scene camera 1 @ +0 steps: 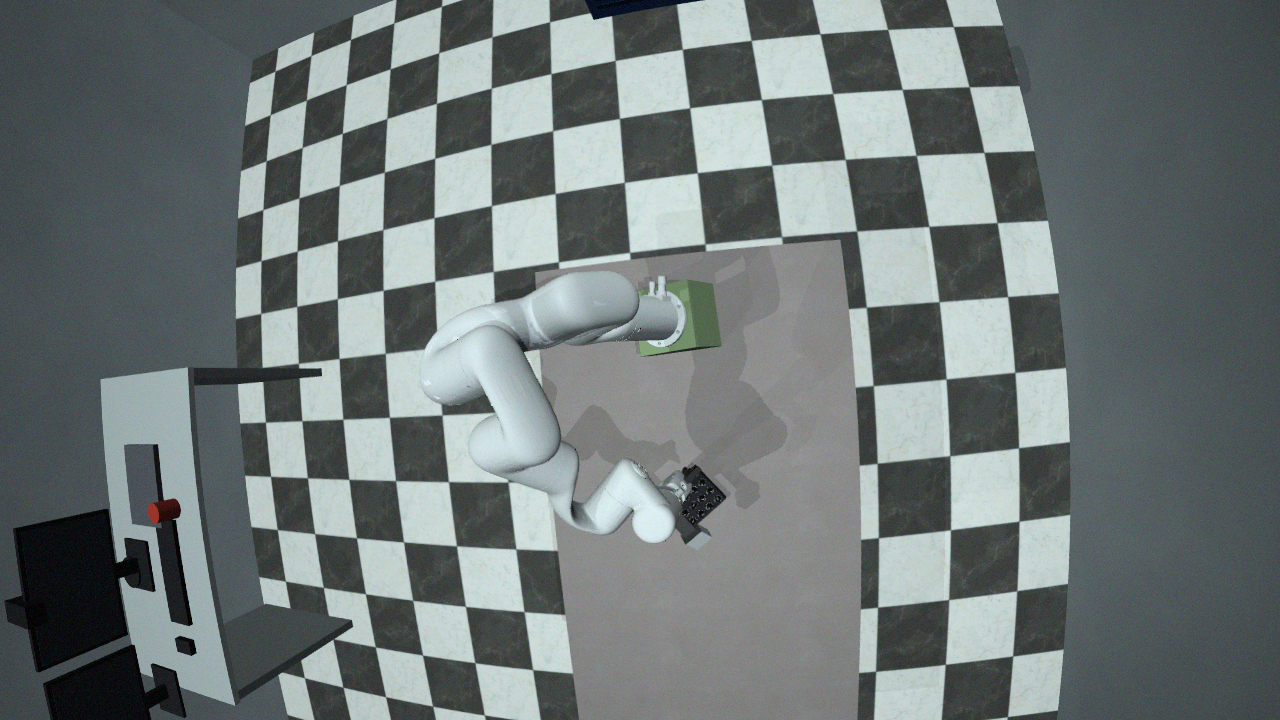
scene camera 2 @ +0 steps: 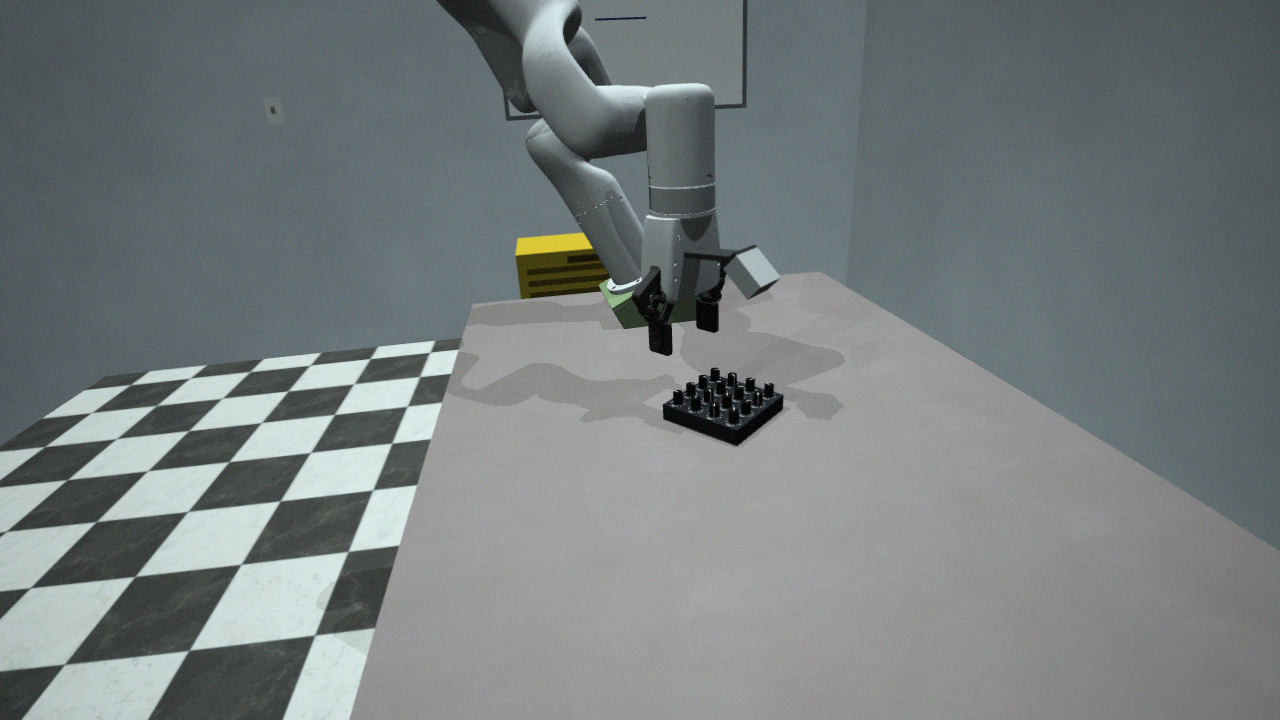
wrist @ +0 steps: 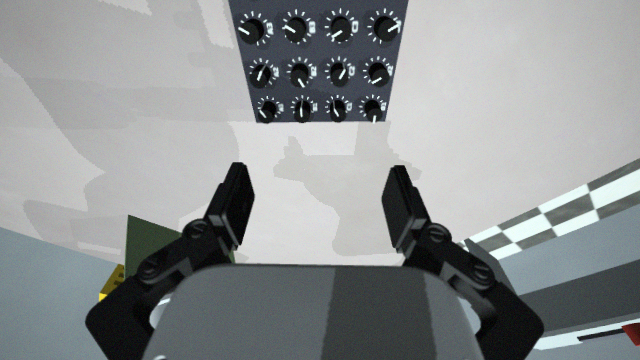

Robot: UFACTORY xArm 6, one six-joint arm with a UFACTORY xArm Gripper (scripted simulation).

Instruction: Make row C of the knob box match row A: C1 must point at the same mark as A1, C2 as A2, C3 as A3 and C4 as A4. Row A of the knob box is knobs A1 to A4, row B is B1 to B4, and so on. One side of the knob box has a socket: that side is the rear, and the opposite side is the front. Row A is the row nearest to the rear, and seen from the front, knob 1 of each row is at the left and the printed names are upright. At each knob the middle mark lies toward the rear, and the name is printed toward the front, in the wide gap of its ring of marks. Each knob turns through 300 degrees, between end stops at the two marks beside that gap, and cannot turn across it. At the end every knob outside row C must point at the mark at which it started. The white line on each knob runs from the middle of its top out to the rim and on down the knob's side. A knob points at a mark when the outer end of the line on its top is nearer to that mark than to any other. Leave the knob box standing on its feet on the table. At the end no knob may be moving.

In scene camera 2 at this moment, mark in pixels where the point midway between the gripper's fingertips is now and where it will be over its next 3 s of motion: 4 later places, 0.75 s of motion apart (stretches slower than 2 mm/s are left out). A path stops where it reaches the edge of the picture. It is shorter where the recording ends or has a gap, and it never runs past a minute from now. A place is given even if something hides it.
My gripper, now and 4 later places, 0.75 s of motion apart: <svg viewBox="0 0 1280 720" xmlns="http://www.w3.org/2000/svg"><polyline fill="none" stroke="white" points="685,341 725,357 726,366 726,386 727,394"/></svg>
